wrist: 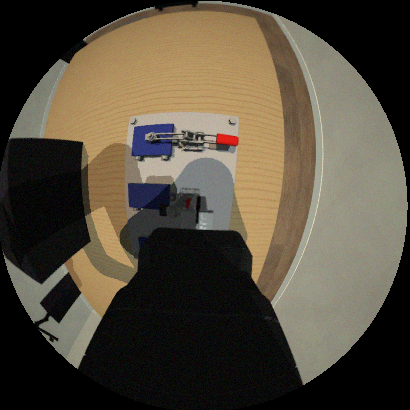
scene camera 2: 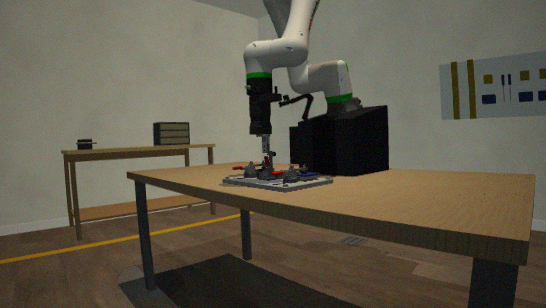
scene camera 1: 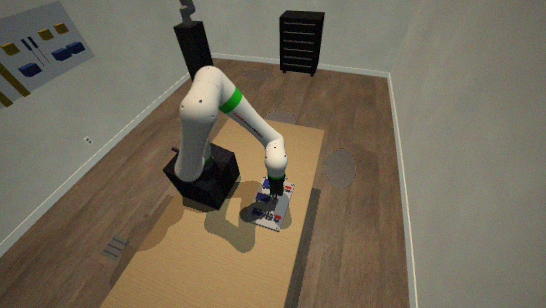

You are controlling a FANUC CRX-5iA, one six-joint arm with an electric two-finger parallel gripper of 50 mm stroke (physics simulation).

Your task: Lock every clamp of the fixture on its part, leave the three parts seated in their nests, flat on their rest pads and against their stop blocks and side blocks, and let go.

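Places are measured from the arm's base along level axes (x right, y ahead, z up), in millimetres.
Pixels of known places: gripper, fingertip midpoint: (wrist: 198, 204) (scene camera 2: 266, 152) (scene camera 1: 278, 193); arm's base, link origin: (scene camera 2: 342, 113).
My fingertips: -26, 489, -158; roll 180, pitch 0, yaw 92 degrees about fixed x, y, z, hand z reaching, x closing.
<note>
Ahead of a thing's pixels: the offset from my fingertips to its middle, as dx, dy, dz. "*": to the spot under its first point. Level surfaces: height alone.
The fixture plate (scene camera 1: 284, 204) (scene camera 2: 287, 189) (wrist: 190, 120) holds three blue parts. The far part {-97, -98, -84} (scene camera 1: 266, 183) (wrist: 145, 146) lies under its clamp arm, with the red handle {* -89, +41, -59} (scene camera 1: 288, 188) (wrist: 227, 139) down. The near clamp's red handle {* +127, +38, -52} (scene camera 1: 277, 217) is also low; its part {* +130, -92, -70} (scene camera 1: 257, 212) (wrist: 143, 242) is mostly hidden in the wrist view. The middle part {+13, -102, -86} (scene camera 1: 262, 196) (wrist: 149, 195) has no arm over it; that clamp's red handle {* +6, -9, -31} (scene camera 2: 267, 161) (wrist: 188, 202) stands upright. My gripper (scene camera 1: 275, 197) (scene camera 2: 266, 151) (wrist: 198, 204) is shut and empty, beside and slightly above this handle. Exact seating cannot be told.
The fixture lies on the wooden table {dz -112} (scene camera 1: 210, 260) (scene camera 2: 425, 200) (wrist: 200, 65). The black robot base (scene camera 1: 202, 182) (scene camera 2: 345, 145) stands on the parts' side. The two low clamps flank the middle clamp. A side bench (scene camera 2: 140, 149) and a drawer cabinet (scene camera 1: 301, 42) stand away from the table.
</note>
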